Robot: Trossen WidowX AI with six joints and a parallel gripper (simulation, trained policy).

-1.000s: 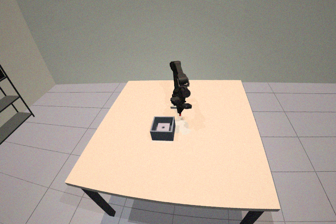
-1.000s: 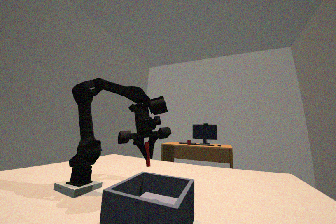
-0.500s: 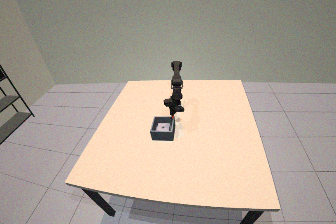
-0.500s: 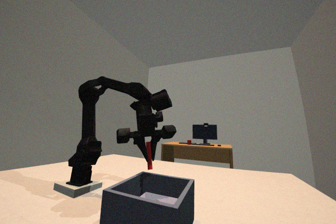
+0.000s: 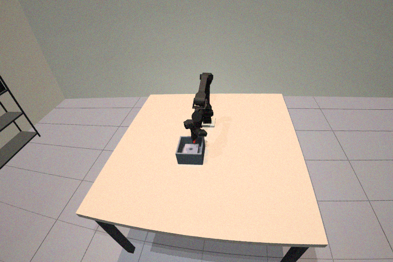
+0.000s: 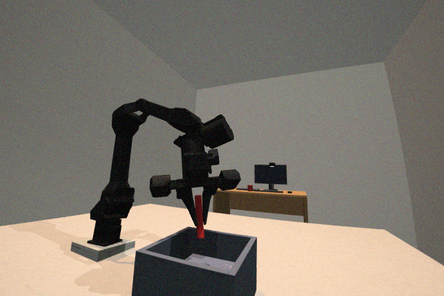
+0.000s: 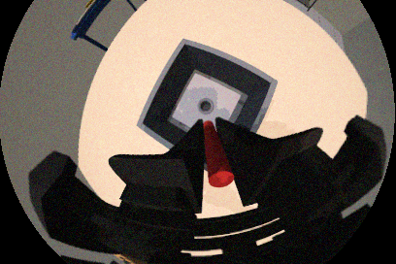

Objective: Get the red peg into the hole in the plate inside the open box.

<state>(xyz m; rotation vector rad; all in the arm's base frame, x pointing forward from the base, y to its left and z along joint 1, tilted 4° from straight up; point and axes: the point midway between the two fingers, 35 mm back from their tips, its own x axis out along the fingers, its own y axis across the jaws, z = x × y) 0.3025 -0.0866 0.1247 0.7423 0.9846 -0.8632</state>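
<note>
Right now the red peg is 1 cm behind my gripper tip, 1 cm to the left of it and 1 cm above it. Also, from my gripper tip: light plate 2 cm ahead, 2 cm to the right, 8 cm below; dark grey box 2 cm ahead, 2 cm to the right, 10 cm below.
</note>
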